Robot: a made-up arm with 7 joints.
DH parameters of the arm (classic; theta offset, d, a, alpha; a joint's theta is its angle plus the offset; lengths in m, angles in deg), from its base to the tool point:
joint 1: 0 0.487 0 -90
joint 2: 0 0 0 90
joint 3: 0 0.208 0.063 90
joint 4: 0 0 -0.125 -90
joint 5: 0 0.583 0 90
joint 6: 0 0 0.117 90
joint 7: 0 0 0 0
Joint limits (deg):
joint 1: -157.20..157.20
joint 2: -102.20..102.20
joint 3: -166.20..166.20
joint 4: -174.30..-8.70
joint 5: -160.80..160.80
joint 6: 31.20..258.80
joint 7: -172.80..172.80
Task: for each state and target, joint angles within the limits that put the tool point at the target. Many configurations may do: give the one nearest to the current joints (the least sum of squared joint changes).
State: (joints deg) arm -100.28 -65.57 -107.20 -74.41 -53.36 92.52 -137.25
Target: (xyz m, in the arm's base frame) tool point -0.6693 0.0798 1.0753
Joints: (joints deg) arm -74.59 -35.91 -78.57 -64.91 -53.25 97.53 -137.25
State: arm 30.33 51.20 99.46 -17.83 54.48 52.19 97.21
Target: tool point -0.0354 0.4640 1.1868
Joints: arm 26.09 43.22 121.88 -54.38 45.97 31.20 97.21
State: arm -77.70 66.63 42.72 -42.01 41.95 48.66 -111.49
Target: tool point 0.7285 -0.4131 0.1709
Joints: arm -56.43 86.88 42.62 -48.26 43.17 62.28 -111.49
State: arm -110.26 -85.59 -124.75 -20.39 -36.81 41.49 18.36
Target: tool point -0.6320 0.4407 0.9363
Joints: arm -66.68 -47.52 -99.96 -37.16 -33.34 52.64 18.36
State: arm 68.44 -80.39 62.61 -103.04 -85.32 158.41 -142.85
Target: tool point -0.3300 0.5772 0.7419
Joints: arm 34.70 -66.29 60.89 -115.55 -84.90 147.45 -142.85
